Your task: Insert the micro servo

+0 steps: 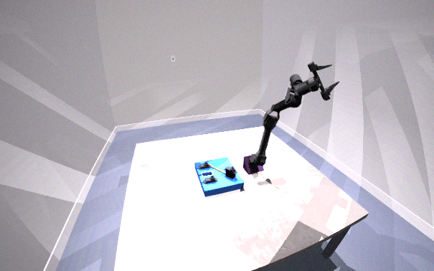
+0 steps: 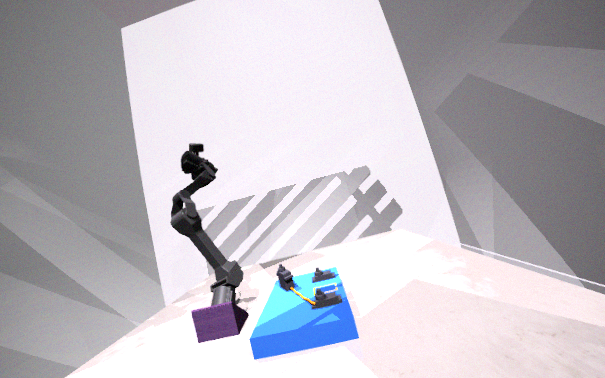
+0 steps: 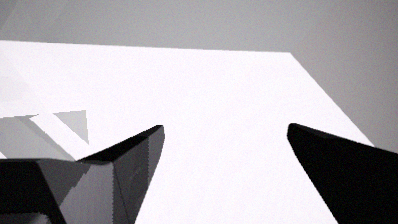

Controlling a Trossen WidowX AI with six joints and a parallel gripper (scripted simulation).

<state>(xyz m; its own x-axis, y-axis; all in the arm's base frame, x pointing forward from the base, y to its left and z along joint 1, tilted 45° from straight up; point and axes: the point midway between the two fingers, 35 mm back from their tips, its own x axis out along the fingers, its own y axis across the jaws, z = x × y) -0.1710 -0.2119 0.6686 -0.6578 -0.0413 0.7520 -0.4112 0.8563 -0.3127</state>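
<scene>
My gripper tip is 44 cm short of the blue deck, 32 cm to the left of it and 67 cm above it.
</scene>
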